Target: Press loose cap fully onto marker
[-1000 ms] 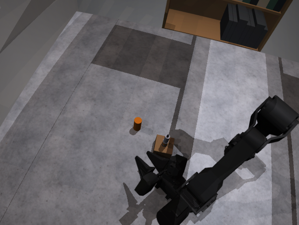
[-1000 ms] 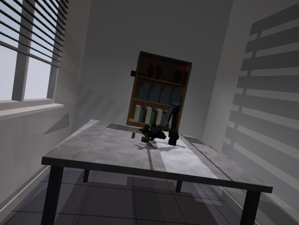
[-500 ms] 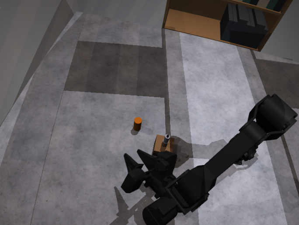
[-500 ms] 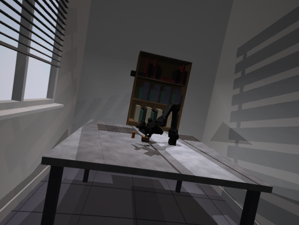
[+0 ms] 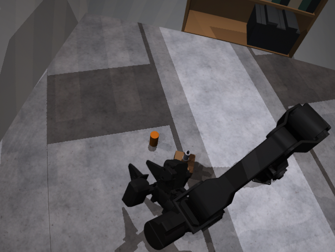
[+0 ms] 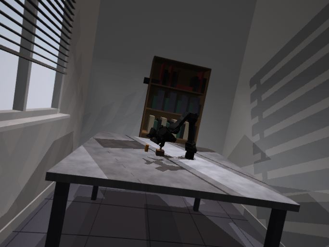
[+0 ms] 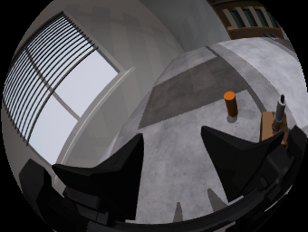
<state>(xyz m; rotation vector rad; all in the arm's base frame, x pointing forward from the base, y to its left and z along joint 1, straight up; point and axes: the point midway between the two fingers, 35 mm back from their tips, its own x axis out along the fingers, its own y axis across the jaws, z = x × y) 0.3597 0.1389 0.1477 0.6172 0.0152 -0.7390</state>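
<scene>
Now: the orange cap 2 cm behind my gripper tip, 14 cm to the right of it and 11 cm below it. Also, from my gripper tip: brown holder block 12 cm behind, 8 cm to the right, 12 cm below.
</scene>
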